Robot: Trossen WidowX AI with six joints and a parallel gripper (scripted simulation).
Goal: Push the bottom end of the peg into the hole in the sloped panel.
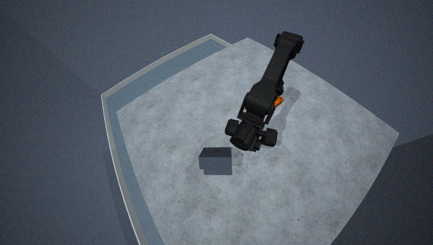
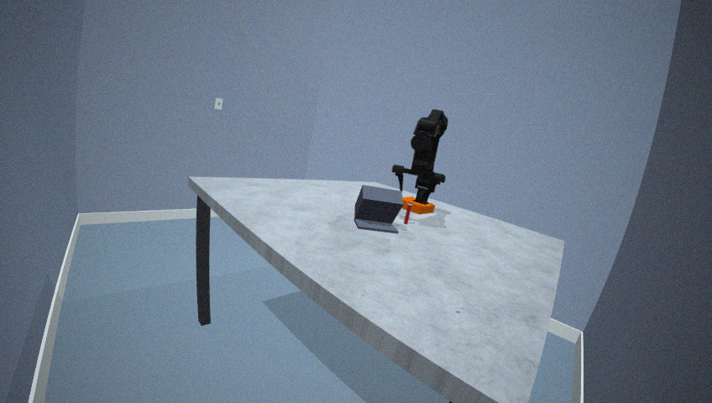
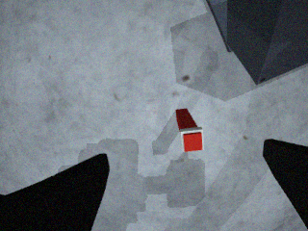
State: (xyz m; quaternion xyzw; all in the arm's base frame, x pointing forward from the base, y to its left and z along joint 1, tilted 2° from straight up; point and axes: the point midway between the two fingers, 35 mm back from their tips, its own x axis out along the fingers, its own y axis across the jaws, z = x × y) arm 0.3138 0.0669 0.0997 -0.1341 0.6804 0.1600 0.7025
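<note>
Now: gripper tip 10 mm to the left of the red peg and 40 mm above it. Also, from my gripper tip: grey sloped panel (140 mm ahead, 60 mm to the right, 40 mm below).
</note>
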